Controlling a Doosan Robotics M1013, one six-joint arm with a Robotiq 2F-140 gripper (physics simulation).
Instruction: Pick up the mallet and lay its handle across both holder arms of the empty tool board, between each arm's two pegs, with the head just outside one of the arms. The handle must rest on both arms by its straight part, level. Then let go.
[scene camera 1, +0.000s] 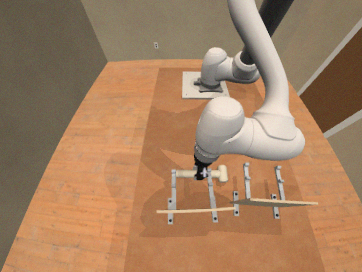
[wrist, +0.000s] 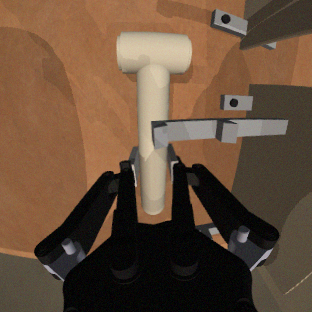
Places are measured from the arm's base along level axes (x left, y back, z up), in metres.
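Where they show: gripper, fingertip midpoint: (scene camera 1: 195, 174) (wrist: 152, 153); arm's base at its link origin: (scene camera 1: 209, 85).
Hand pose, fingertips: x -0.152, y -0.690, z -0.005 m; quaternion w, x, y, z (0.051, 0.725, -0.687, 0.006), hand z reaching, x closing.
Observation:
Things, the pixels of their centre, and the offset from my fingertips. "pt": a spot on its surface instead.
- cream mallet at a spot on its surface: (wrist: 155, 52) (scene camera 1: 222, 172) pt dx +0.128, dy -0.002, dz +0.037 m
- left tool board at the middle of its body: (wrist: 247, 194) (scene camera 1: 193, 195) dx -0.023, dy -0.107, dz +0.087 m
- second tool board at the middle of its body: (scene camera 1: 266, 189) dx +0.289, dy -0.097, dz +0.095 m
The cream mallet (scene camera 1: 223, 174) (wrist: 155, 52) lies level, its head just outside the right holder arm (scene camera 1: 211, 192) (wrist: 195, 131) of the left tool board (scene camera 1: 190, 211). In the wrist view that arm's outer peg overlaps the handle's side, so the handle passes below the arm's tip, not between its two pegs. The handle's far end is by the tip of the left holder arm (scene camera 1: 173, 187). My gripper (scene camera 1: 201, 173) (wrist: 152, 153) points down with one finger on each side of the handle, between the arms, and is shut on it. Contact of the pads is partly hidden.
A second tool board (scene camera 1: 280, 203) with two pegged arms (scene camera 1: 247, 182) (scene camera 1: 280, 182) stands to the right, close to the mallet head's side. Grey feet with dark bolts (scene camera 1: 236, 205) (wrist: 242, 102) stand near the boards. The robot's base plate (scene camera 1: 190, 92) is at the back.

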